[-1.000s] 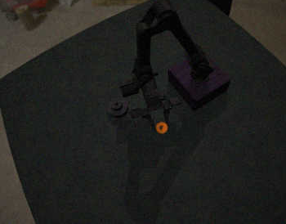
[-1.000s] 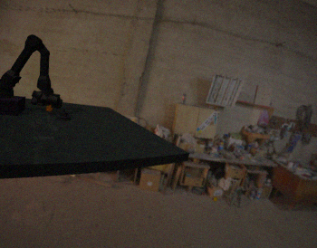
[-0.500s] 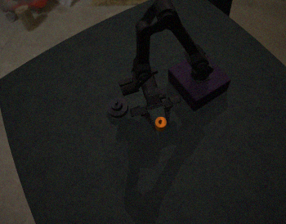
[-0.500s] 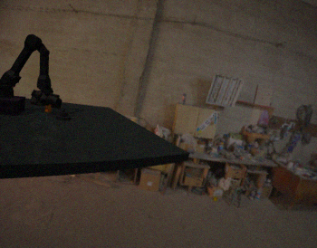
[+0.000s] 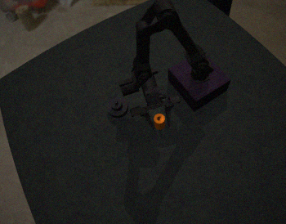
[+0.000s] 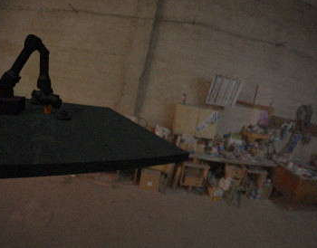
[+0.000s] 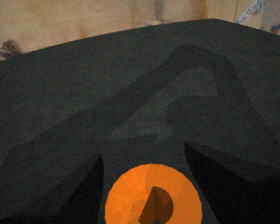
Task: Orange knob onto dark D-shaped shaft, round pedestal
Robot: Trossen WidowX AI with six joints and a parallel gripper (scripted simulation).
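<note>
My gripper tip is now 4 cm to the left of the orange knob and 2 cm above it. From my gripper tip the other things lie so: dark shaft 17 cm to the right, 12 cm ahead, 2 cm below.
</note>
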